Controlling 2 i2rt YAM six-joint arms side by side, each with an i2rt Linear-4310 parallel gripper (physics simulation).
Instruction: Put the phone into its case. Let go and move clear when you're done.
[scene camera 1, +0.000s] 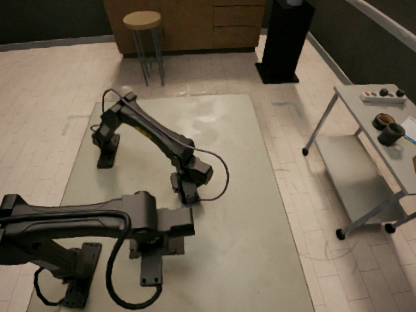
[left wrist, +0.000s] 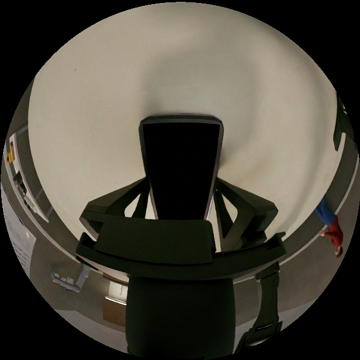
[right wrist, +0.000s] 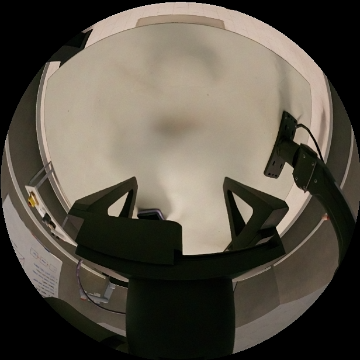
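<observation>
The phone (left wrist: 182, 162), dark with a black screen, lies face up between the fingers of my left gripper (left wrist: 180, 181), which is shut on its long sides. The purple case (left wrist: 210, 206) (right wrist: 160, 213) is almost wholly hidden beneath the phone in the left wrist view, with a thin sliver along its right side. Their outlines nearly line up; I cannot tell whether the phone is seated in the case. My right gripper (right wrist: 180, 181) is wide open and empty, off to one side of them. In scene camera 1 the arms hide both grippers' fingertips.
The pale table top (scene camera 1: 235, 215) lies under both arms. A grey wheeled cart (scene camera 1: 345, 107) with mugs and a power strip stands at the right. A stool (scene camera 1: 142, 20) and a black pedestal (scene camera 1: 285, 45) stand at the back.
</observation>
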